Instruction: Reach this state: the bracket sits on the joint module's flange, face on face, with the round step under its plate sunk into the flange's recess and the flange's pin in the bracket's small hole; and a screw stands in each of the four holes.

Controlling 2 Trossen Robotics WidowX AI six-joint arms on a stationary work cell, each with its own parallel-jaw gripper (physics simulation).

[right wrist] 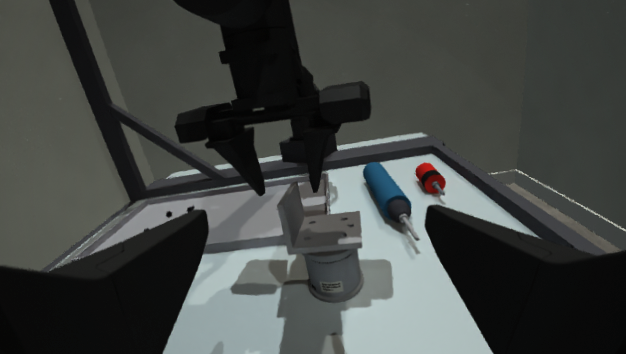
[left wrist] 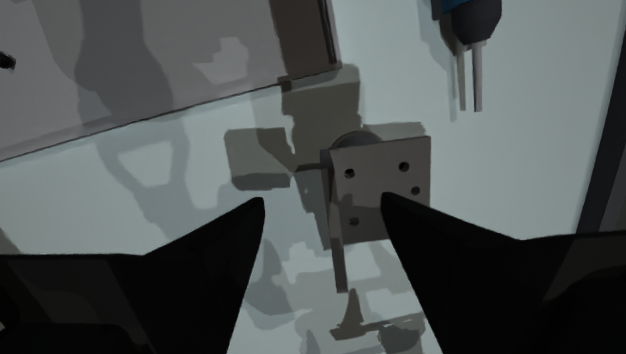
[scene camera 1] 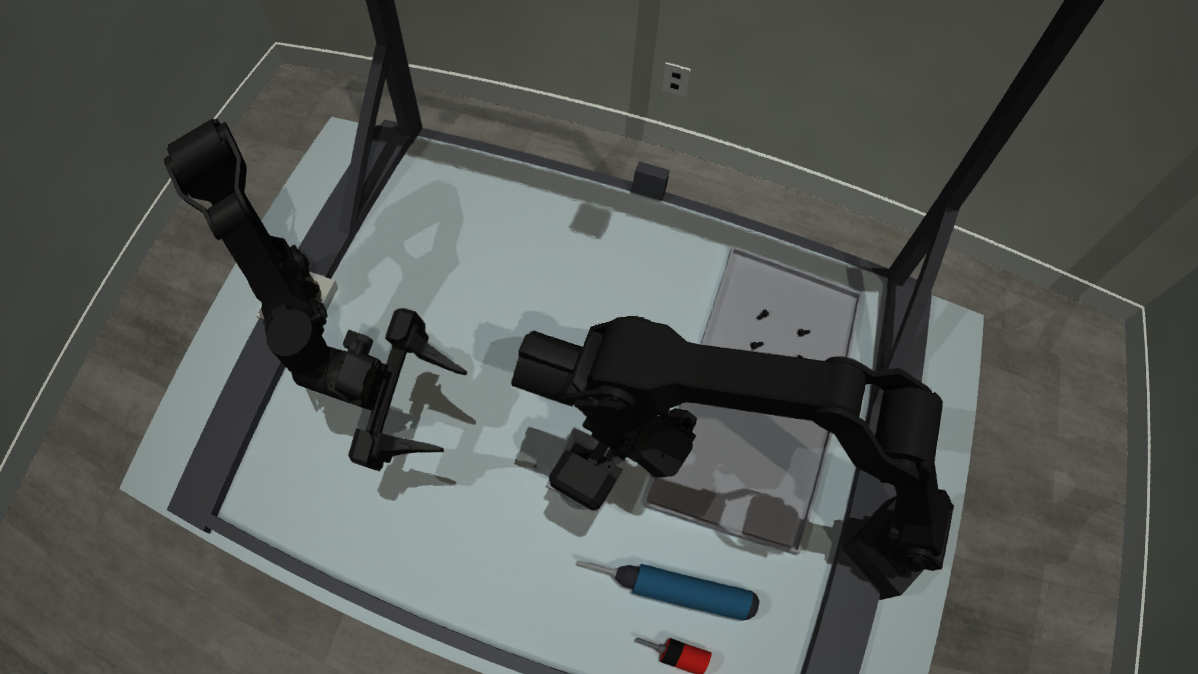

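Seen in the pictures: left gripper, fingertip midpoint: (right wrist: pixel 288 192) (left wrist: pixel 322 203) (scene camera 1: pixel 612 446); right gripper, fingertip midpoint: (right wrist: pixel 319 218) (scene camera 1: pixel 454 411); left arm's base at its link origin: (scene camera 1: pixel 902 543).
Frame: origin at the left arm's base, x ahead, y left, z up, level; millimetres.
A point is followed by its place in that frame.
Observation:
The grey L-shaped bracket (left wrist: pixel 372 157) {x 325, y 242, z -1 mm} (right wrist: pixel 330 230) {x 351, y 262, z 2 mm} lies plate-down on top of the grey joint module (right wrist: pixel 334 275) {x 372, y 272, z -36 mm}, its upright wall at the left in the right wrist view. Whether step and pin are seated is hidden. Three large holes and the small one show dark in the left wrist view; a finger covers the fourth. My left gripper (left wrist: pixel 322 203) {x 346, y 214, z 37 mm} (right wrist: pixel 288 192) {x 346, y 214, z 37 mm} is open and empty above the bracket. My right gripper (scene camera 1: pixel 452 410) {x 474, y 342, z 101 mm} (right wrist: pixel 319 218) {x 474, y 342, z 101 mm} is open and empty, to the left of the module in scene camera 1. Black screws (scene camera 1: pixel 762 314) (left wrist: pixel 7 61) (right wrist: pixel 169 214) lie in the tray (scene camera 1: pixel 779 285) {x 399, y -168, z -66 mm} (left wrist: pixel 50 100) {x 376, y -29, z -65 mm}.
A blue screwdriver (scene camera 1: pixel 695 591) {x 144, y 241, z -28 mm} (left wrist: pixel 475 20) {x 222, y 284, z -37 mm} (right wrist: pixel 386 187) {x 182, y 261, z -29 mm} and a shorter red screwdriver (scene camera 1: pixel 686 656) {x 85, y 304, z -35 mm} (right wrist: pixel 431 177) {x 111, y 312, z -40 mm} lie near the front of the table in scene camera 1. Dark frame posts (scene camera 1: pixel 996 117) {x 294, y -337, z 331 mm} (right wrist: pixel 85 75) {x 294, y -338, z 233 mm} rise at the table's edge. The left arm hangs over part of the tray.

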